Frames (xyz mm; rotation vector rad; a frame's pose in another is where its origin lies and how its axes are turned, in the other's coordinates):
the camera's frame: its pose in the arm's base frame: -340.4 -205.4 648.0 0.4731 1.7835 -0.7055
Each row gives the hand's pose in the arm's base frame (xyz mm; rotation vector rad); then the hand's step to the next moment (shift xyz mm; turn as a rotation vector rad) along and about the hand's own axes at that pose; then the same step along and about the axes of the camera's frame.
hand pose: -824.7 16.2 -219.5 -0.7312 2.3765 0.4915
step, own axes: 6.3 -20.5 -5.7 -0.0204 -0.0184 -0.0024
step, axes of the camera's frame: 1.8 -11.5 18.9 -0.0184 0.0065 0.0195
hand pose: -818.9 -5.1 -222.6 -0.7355 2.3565 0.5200
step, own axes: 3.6 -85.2 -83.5 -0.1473 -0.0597 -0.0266
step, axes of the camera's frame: -43.0 -83.1 74.0 -0.1377 0.0497 0.0674
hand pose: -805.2 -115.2 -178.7 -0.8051 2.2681 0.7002
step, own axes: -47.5 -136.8 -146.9 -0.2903 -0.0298 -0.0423
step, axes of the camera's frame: -106.6 -104.5 142.3 -0.2711 0.1071 0.0449
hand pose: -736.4 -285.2 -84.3 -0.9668 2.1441 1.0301
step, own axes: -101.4 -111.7 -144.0 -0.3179 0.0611 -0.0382
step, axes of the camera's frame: -135.9 -44.7 151.8 -0.3076 0.0991 -0.0425
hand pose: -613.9 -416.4 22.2 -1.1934 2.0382 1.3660
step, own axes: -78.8 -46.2 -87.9 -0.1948 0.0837 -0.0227
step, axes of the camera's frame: -93.9 3.3 85.1 -0.2001 0.0367 -0.0638
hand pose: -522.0 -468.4 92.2 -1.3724 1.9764 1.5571
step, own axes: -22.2 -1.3 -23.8 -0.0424 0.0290 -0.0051
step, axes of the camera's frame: -28.7 0.2 15.5 -0.0471 0.0008 -0.0211
